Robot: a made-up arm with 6 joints.
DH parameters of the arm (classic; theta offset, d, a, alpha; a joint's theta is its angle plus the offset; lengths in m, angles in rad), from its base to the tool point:
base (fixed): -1.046 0 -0.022 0
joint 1: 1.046 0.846 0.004 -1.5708
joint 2: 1.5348 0 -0.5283 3.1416
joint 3: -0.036 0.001 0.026 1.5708
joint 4: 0 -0.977 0.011 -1.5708
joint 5: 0 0.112 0.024 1.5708
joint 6: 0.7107 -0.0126 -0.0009 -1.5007
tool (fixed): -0.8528 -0.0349 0 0
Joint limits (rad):
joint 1: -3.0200..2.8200
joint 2: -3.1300..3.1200
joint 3: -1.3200..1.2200
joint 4: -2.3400..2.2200
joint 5: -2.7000..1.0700
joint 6: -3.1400..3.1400
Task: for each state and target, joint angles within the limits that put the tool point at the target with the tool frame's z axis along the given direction. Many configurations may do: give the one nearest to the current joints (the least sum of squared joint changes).
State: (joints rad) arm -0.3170 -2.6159 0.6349 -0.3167 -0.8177 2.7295
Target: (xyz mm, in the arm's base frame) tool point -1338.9 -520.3 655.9 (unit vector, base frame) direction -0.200 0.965 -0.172
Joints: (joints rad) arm 0.2881 -2.0636 1.0895 -0.1609 -0.7031 2.4728
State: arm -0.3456 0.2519 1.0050 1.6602 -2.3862 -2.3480
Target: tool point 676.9 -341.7 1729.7 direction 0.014 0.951 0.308
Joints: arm -0.4676 -0.1980 0.1209 1.6962 -2.7000 -1.7252
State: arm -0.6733 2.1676 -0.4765 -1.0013 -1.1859 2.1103
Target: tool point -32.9 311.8 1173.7 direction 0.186 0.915 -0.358
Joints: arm -1.5797 2.7252 -1.2254 -1.1471 -1.2180 1.9920
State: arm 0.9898 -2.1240 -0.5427 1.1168 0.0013 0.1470
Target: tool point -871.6 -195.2 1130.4 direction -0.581 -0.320 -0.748
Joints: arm 0.1398 -2.6457 -0.3649 0.8146 0.1870 -0.1770
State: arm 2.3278 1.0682 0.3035 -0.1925 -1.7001 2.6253
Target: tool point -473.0 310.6 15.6 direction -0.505 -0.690 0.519
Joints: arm 2.8200 1.3330 -0.1254 -0.2877 -1.5778 2.9407
